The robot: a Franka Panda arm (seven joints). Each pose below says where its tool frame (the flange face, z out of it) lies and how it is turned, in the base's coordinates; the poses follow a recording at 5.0 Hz.
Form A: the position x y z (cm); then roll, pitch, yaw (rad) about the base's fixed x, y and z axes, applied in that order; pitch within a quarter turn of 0, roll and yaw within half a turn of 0.
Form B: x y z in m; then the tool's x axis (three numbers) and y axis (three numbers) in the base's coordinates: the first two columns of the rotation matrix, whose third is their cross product. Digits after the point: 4 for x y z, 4 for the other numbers.
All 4 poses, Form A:
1: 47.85 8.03 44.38 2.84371 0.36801 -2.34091
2: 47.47 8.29 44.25 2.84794 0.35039 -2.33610
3: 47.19 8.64 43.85 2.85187 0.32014 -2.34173
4: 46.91 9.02 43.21 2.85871 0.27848 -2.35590
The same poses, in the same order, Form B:
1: 0.4785 0.0803 0.4438 -0.6496 -0.6698 -0.3598 -0.7597 0.5898 0.2738
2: 0.4747 0.0829 0.4425 -0.6507 -0.6774 -0.3433 -0.7591 0.5914 0.2719
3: 0.4719 0.0864 0.4385 -0.6614 -0.6808 -0.3147 -0.7500 0.6033 0.2712
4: 0.4691 0.0902 0.4321 -0.6797 -0.6801 -0.2749 -0.7334 0.6245 0.2684
